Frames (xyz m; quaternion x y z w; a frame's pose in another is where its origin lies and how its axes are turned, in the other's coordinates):
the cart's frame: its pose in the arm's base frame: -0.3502 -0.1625 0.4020 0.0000 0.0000 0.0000 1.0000
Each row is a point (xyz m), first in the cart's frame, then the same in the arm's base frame.
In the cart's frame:
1: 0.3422 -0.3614 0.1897
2: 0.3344 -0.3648 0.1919
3: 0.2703 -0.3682 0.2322
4: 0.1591 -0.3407 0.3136
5: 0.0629 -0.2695 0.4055
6: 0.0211 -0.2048 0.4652
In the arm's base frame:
1: -0.0080 -0.5239 0.5917
2: -0.0158 -0.5273 0.5939
3: -0.0799 -0.5307 0.6342
4: -0.1911 -0.5032 0.7156
5: -0.2873 -0.4320 0.8075
6: -0.3291 -0.3673 0.8672

